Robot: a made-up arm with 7 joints.
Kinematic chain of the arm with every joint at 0, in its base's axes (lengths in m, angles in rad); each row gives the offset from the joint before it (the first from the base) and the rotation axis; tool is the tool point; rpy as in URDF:
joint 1: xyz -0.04 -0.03 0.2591 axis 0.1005 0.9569 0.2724
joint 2: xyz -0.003 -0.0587 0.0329 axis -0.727 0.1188 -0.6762
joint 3: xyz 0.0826 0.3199 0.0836 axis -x
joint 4: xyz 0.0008 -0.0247 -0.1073 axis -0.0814 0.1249 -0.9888
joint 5: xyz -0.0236 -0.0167 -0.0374 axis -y
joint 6: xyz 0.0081 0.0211 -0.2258 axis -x
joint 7: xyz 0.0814 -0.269 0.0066 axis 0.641 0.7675 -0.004
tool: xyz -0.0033 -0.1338 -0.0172 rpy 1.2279 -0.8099 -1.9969
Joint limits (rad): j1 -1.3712..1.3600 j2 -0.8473..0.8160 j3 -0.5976..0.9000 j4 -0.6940..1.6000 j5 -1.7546..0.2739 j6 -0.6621..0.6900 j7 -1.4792..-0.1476
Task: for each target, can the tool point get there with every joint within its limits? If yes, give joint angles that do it. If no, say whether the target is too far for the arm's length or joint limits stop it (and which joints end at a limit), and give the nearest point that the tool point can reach.
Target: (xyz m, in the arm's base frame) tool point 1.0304 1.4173 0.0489
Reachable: no: too far | nearest point 0.4436 0.6323 0.1671 | short by 0.987 m
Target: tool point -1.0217 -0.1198 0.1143
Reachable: no: joint limits stop it (at a limit: joint 2, joint 3, joint 6, joint 7) | nearest point -0.7247 -0.0865 0.1598 | short by 0.302 m
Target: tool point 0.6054 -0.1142 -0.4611
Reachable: no: joint limits stop it (at a limit: joint 3, joint 4, joint 5, joint 6, joint 7) | nearest point 0.4996 -0.1095 -0.3467 | short by 0.156 m
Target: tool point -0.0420 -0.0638 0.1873
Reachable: yes | joints -0.4556 0.2260 -0.1886 0.4705 0.0923 0.4250 -1.2772
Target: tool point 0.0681 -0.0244 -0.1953
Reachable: yes | joints -0.9459 -0.4924 0.1599 0.7206 -0.4811 -0.5489 -0.2922
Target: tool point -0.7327 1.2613 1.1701
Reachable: no: too far | nearest point -0.4075 0.5875 0.7185 | short by 0.874 m
